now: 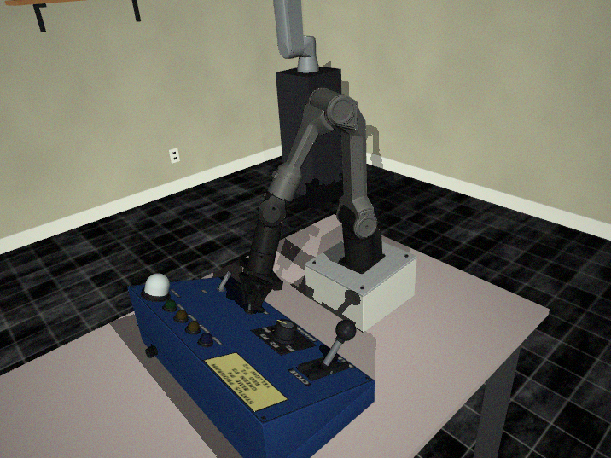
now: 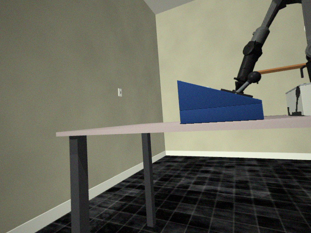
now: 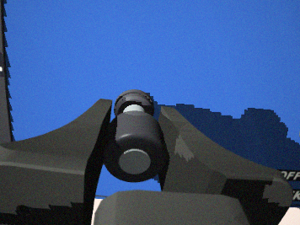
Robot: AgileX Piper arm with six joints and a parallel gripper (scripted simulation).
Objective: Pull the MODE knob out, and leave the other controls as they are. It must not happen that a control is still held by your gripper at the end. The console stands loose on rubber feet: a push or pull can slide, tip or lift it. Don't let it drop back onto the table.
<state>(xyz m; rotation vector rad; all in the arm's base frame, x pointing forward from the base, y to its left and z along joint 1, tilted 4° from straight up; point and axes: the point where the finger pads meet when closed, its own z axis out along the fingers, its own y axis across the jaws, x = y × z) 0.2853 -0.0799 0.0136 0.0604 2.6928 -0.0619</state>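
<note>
Right now the blue console is 60 mm to the left of my hand, 30 mm ahead of it and 20 mm below it. Round my hand: program dial 110 mm to the left, 10 mm ahead; mode knob 10 mm above; toggle switch 120 mm to the right, 10 mm behind.
</note>
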